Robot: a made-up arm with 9 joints.
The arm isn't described. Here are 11 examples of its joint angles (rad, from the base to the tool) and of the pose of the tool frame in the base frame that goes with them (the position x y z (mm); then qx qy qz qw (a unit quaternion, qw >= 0)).
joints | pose
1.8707 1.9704 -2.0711 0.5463 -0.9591 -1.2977 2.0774 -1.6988 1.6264 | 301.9 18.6 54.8 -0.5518 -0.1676 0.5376 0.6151
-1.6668 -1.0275 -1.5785 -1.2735 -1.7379 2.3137 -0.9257 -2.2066 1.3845 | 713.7 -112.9 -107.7 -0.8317 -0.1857 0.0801 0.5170
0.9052 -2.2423 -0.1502 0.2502 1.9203 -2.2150 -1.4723 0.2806 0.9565 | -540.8 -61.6 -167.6 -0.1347 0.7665 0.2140 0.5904
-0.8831 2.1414 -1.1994 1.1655 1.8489 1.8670 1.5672 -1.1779 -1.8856 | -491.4 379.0 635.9 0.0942 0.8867 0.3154 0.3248
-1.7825 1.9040 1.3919 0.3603 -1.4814 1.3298 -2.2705 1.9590 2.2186 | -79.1 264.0 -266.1 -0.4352 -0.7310 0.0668 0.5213
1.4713 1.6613 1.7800 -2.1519 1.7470 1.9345 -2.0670 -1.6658 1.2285 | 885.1 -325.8 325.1 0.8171 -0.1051 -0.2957 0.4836
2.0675 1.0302 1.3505 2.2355 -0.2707 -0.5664 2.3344 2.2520 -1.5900 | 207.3 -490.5 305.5 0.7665 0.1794 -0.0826 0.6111
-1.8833 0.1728 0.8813 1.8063 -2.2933 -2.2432 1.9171 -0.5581 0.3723 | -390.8 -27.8 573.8 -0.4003 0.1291 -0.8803 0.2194
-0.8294 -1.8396 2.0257 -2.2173 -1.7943 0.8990 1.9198 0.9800 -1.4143 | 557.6 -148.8 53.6 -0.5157 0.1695 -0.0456 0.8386
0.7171 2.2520 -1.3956 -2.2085 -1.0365 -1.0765 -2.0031 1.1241 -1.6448 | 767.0 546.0 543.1 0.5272 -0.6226 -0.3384 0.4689
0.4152 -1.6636 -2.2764 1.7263 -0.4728 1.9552 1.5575 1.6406 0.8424 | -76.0 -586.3 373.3 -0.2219 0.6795 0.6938 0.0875
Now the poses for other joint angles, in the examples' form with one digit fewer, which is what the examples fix.
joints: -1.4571 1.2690 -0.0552 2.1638 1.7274 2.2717 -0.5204 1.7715 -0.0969
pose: -949 156 375 0.198 0.192 0.787 0.553
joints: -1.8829 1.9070 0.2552 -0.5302 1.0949 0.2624 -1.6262 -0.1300 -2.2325
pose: -1013 -214 103 0.869 -0.037 0.444 0.217
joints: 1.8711 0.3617 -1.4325 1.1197 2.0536 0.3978 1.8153 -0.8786 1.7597
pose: -145 -399 587 0.806 -0.387 0.055 0.444
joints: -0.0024 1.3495 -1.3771 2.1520 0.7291 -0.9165 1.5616 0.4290 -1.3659
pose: 330 297 856 0.624 -0.398 -0.011 0.672
